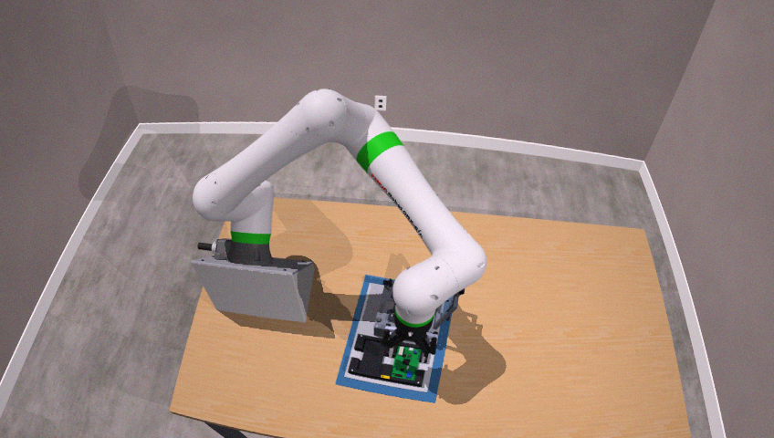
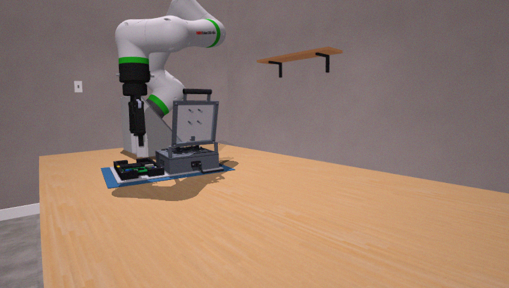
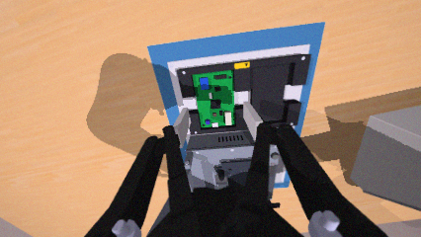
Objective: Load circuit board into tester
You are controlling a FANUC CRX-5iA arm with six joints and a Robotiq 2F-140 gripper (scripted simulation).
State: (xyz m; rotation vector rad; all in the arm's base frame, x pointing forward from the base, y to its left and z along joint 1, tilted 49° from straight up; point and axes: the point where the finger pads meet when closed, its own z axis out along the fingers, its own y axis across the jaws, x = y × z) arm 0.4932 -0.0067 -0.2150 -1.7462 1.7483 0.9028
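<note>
The green circuit board is 70 mm below my hand. The rest, counted from my hand: tester lid 90 mm ahead, 170 mm to the left, 90 mm above.
</note>
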